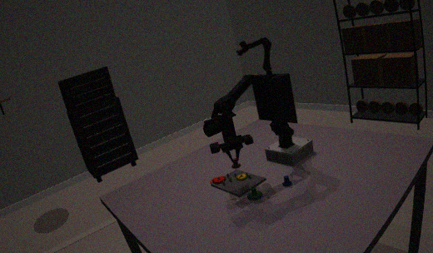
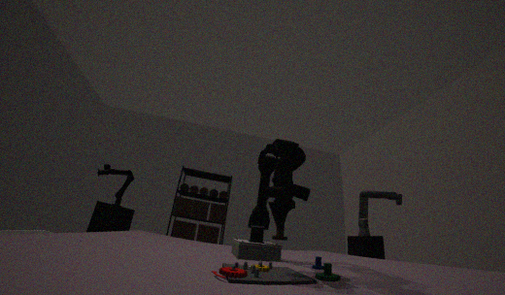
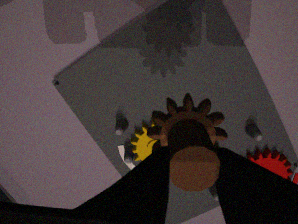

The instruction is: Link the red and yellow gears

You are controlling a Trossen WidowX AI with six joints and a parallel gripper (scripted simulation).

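The red gear is 12 cm to the right of my gripper tip, 11 cm below it and 4 cm ahead of it. From my gripper tip the other things lie so: green gear (14 cm to the left, 11 cm below, 2 cm ahead); then blue gear (18 cm to the left, 13 cm behind, 11 cm below); then yellow gear (11 cm below, 4 cm to the right, 4 cm behind).
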